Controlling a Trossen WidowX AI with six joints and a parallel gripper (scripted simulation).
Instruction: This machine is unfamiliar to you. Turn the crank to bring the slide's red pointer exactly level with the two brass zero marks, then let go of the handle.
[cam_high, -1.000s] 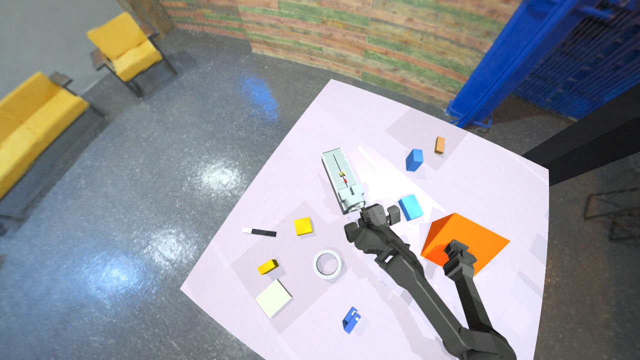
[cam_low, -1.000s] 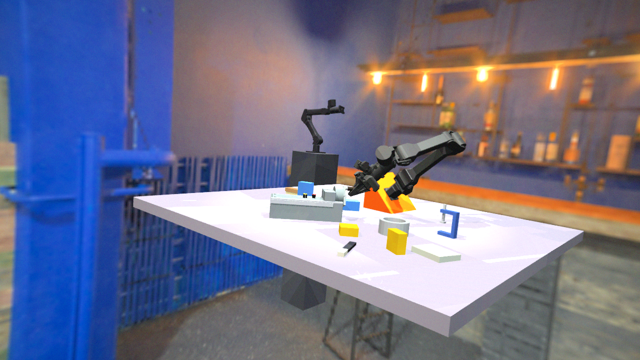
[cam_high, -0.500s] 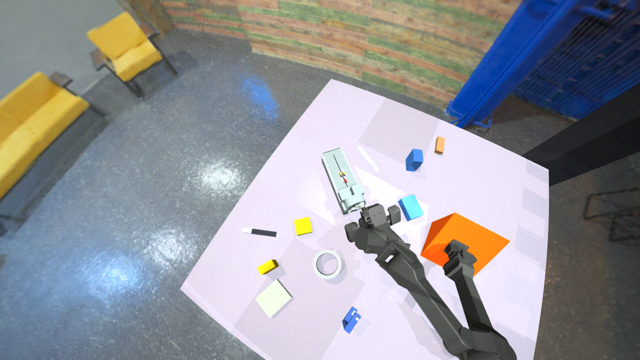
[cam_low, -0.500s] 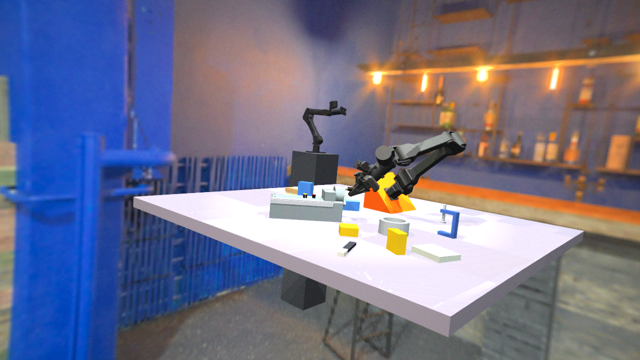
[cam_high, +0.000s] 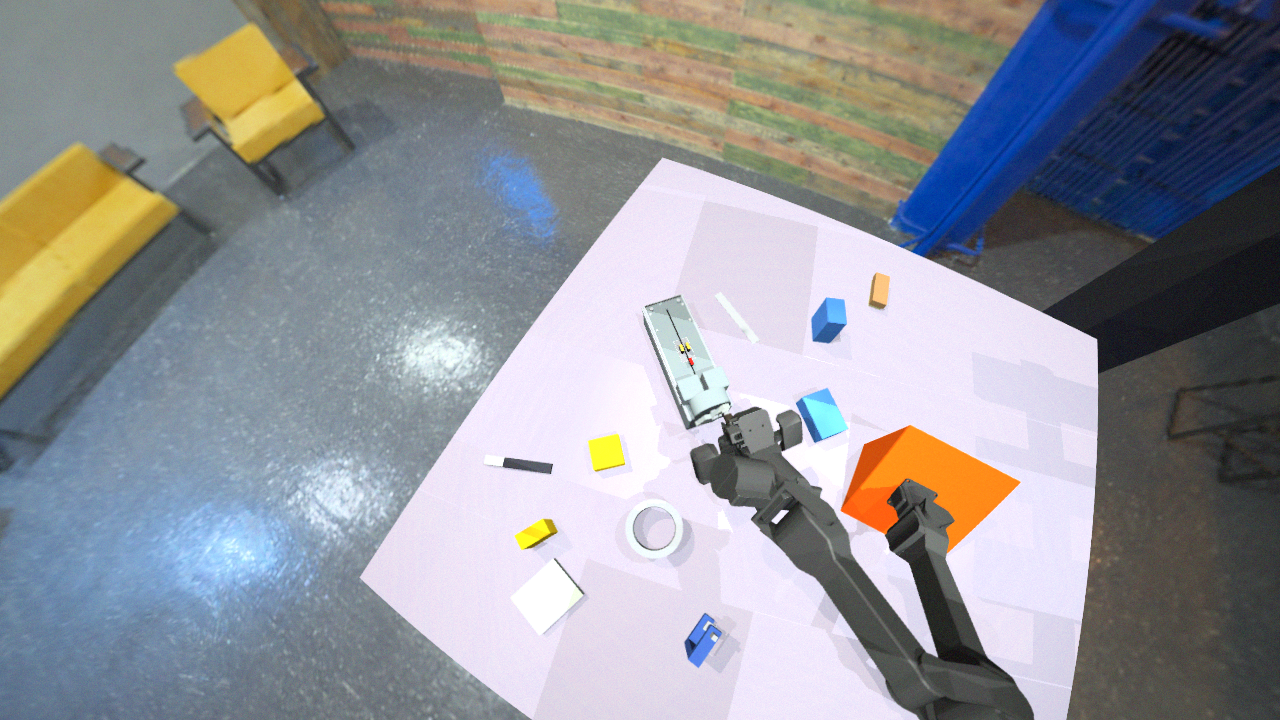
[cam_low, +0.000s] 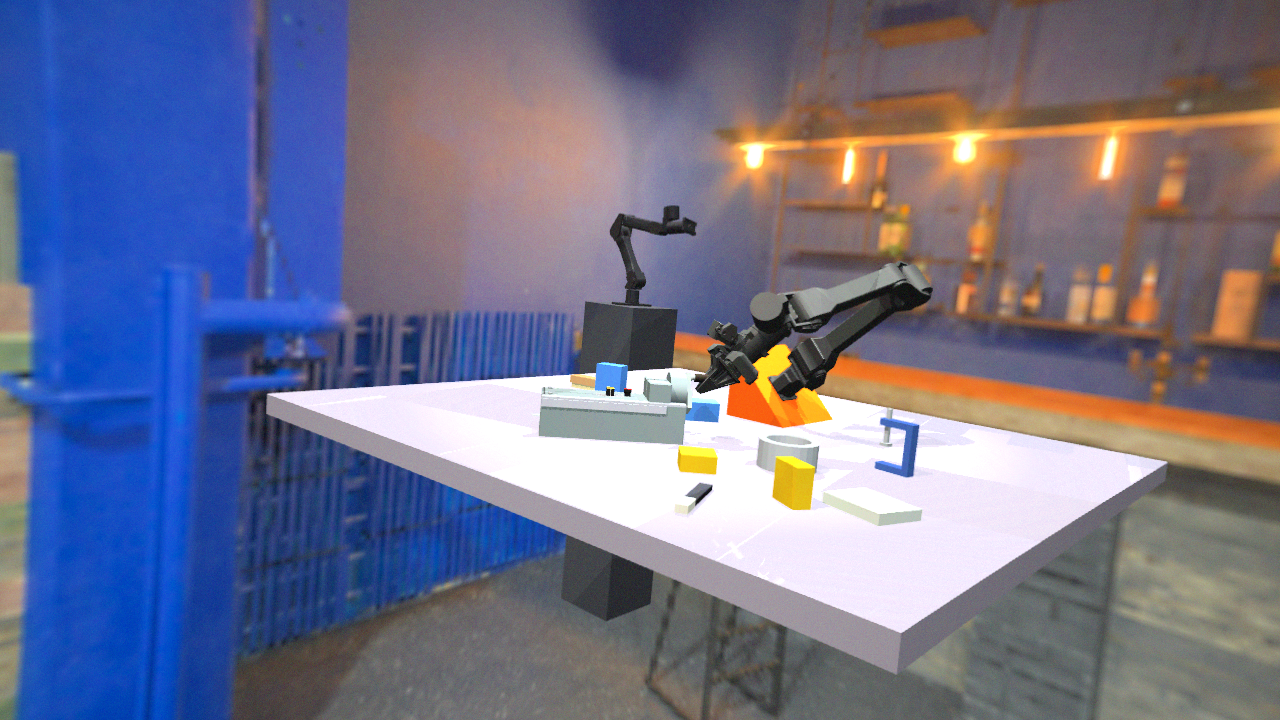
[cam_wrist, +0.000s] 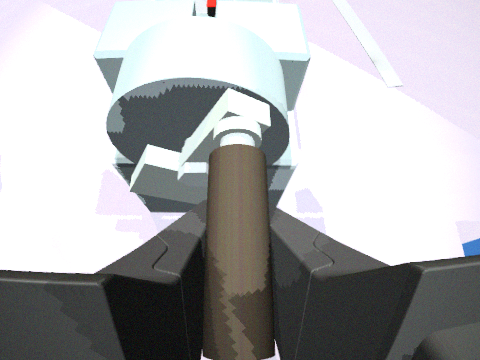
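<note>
My gripper tip is now 10 mm past the brown crank handle, 10 mm to the right of it and 30 mm below it. From my gripper tip the other things lie so: metal strip: 80 mm ahead, 260 mm to the right, 90 mm below; blue clamp: 130 mm behind, 340 mm to the left, 40 mm below; red pointer: 110 mm ahead, 80 mm to the right, 10 mm below.
</note>
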